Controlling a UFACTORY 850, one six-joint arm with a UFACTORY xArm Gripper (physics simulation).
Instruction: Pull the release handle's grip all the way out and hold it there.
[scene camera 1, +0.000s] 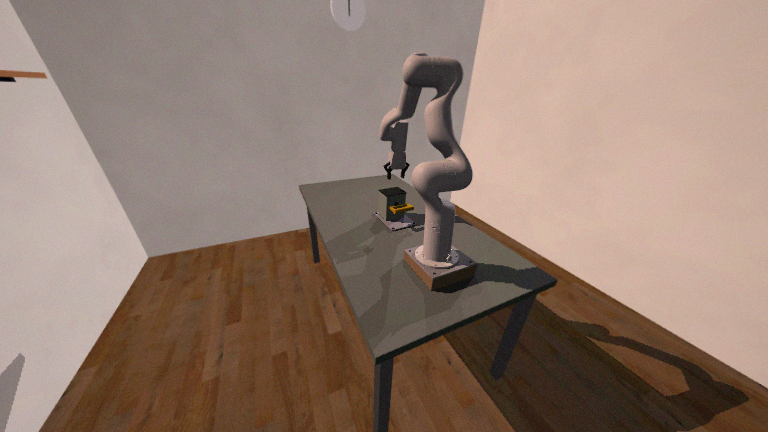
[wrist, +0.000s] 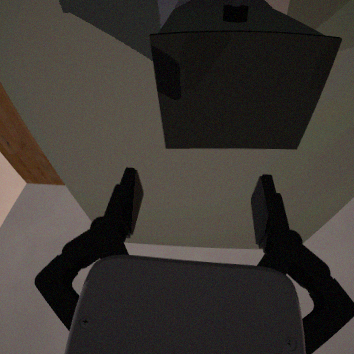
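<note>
The release handle's yellow grip (scene camera 1: 401, 208) sticks out from the side of a box facing the robot's base in the scene view. The grey-green box (scene camera 1: 384, 205) has a dark top (scene camera 1: 392, 191) (wrist: 235, 95) and stands upright on a light base plate (scene camera 1: 399, 226). The yellow grip does not show in the wrist view. My gripper (scene camera 1: 396, 175) (wrist: 196, 182) is open and empty, pointing down. It hangs above the box, apart from it and from the grip. In the wrist view the box's dark top lies ahead of the fingertips.
The box's plate stands on a grey-green table (scene camera 1: 349, 214) (wrist: 100, 135). The robot's own base block (scene camera 1: 451, 276) sits on the table nearer the scene camera. The upright lower arm (scene camera 1: 439, 231) stands close to the grip's side of the box. Walls stand behind and to the right.
</note>
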